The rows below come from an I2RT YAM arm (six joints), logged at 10 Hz.
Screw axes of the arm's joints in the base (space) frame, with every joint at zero. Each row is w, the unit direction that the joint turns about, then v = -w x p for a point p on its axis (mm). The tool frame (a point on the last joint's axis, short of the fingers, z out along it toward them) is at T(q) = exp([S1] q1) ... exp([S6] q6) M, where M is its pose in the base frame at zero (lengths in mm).
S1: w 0 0 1 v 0 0 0
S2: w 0 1 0 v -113.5 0 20
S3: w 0 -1 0 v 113.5 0 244
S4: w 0 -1 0 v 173.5 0 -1
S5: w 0 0 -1 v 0 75 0
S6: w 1 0 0 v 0 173.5 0
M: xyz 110.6 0 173.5 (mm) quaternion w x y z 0.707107 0 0.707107 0
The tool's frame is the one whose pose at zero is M.
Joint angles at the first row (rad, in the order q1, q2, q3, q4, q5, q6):
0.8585, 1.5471, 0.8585, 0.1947, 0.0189, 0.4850
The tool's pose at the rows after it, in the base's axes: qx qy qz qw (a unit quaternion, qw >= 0); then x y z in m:
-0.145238, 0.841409, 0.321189, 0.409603, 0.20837, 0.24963, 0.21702
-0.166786, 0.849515, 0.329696, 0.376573, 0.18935, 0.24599, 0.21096
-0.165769, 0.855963, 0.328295, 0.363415, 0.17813, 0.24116, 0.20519
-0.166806, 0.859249, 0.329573, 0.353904, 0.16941, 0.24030, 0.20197
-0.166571, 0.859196, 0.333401, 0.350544, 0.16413, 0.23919, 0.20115
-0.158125, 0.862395, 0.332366, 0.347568, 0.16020, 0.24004, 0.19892
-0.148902, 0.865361, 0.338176, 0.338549, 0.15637, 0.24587, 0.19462
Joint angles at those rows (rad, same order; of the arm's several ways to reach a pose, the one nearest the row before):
0.8795, 1.4971, 0.8078, 0.2131, 0.0387, 0.5140
0.9150, 1.4509, 0.7597, 0.1688, 0.0017, 0.5262
0.9356, 1.4200, 0.7185, 0.1543, 0.0082, 0.5484
0.9585, 1.4032, 0.6964, 0.1455, 0.0143, 0.5671
0.9714, 1.3884, 0.6807, 0.1467, 0.0166, 0.5793
0.9867, 1.3872, 0.6727, 0.1467, 0.0357, 0.6045
1.0099, 1.4090, 0.6731, 0.1623, 0.0460, 0.6441

